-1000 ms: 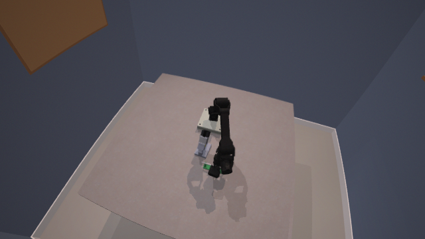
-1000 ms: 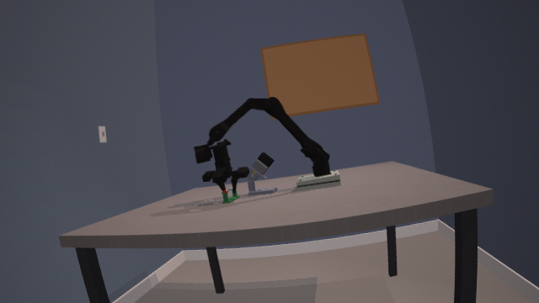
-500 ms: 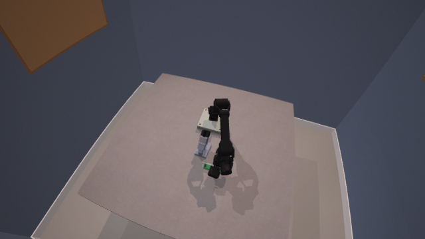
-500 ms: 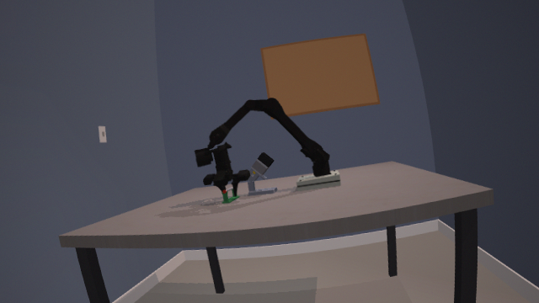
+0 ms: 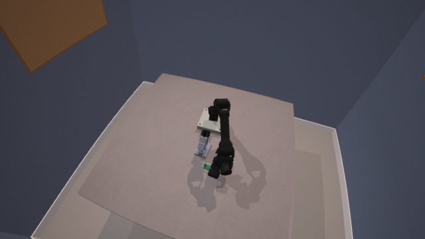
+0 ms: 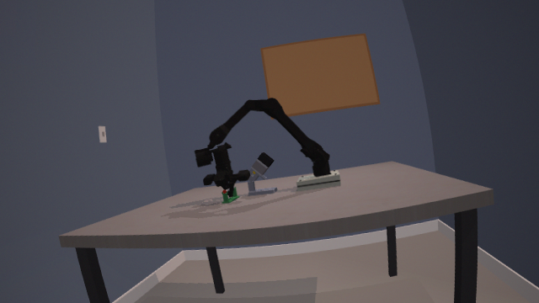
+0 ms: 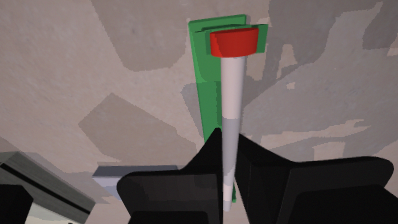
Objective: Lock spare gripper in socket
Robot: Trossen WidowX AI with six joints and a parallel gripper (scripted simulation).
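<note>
My gripper tip is 1 cm to the right of the green cradle and 1 cm below it. Round my gripper tip: mount block: 11 cm behind, 8 cm to the right, 4 cm above; then spare gripper: 14 cm behind, 8 cm to the right, 10 cm above.
</note>
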